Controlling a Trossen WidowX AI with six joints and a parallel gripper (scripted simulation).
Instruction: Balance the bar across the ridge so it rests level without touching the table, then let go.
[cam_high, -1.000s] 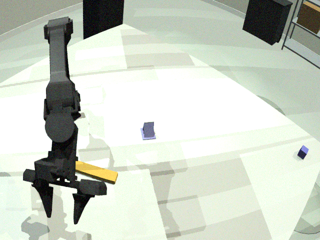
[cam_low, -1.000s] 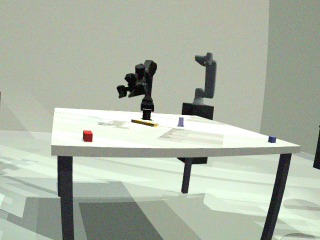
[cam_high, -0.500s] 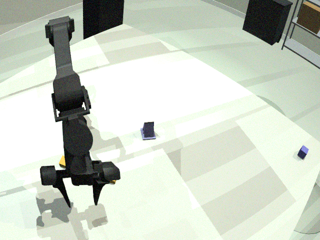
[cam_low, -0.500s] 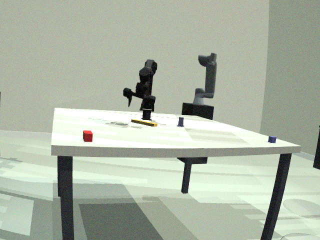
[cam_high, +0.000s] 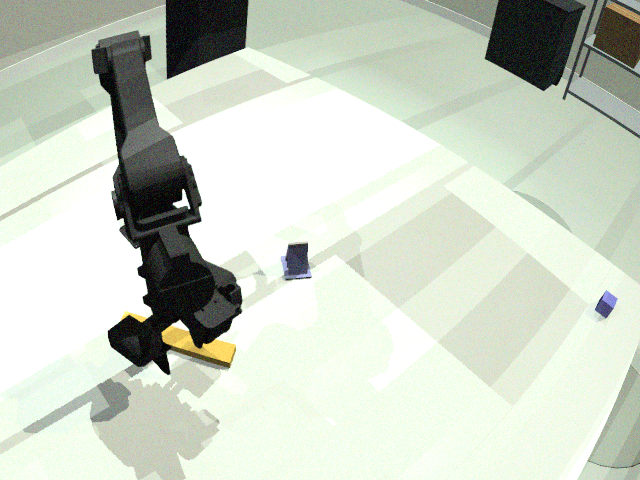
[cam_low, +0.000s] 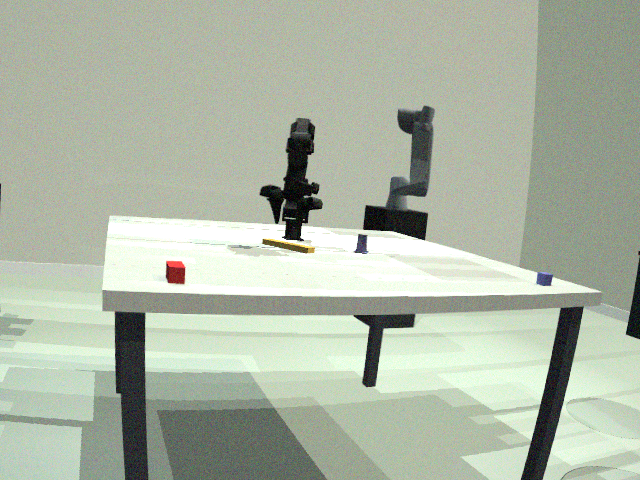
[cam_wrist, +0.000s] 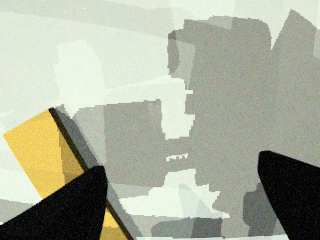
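Right now the yellow bar is 7 cm behind my gripper tip, 3 cm to the left of it and 7 cm below it. From my gripper tip the other things lie so: red cube 44 cm ahead, 37 cm to the right, 6 cm below; then small blue cube 44 cm ahead, 63 cm to the left, 6 cm below.
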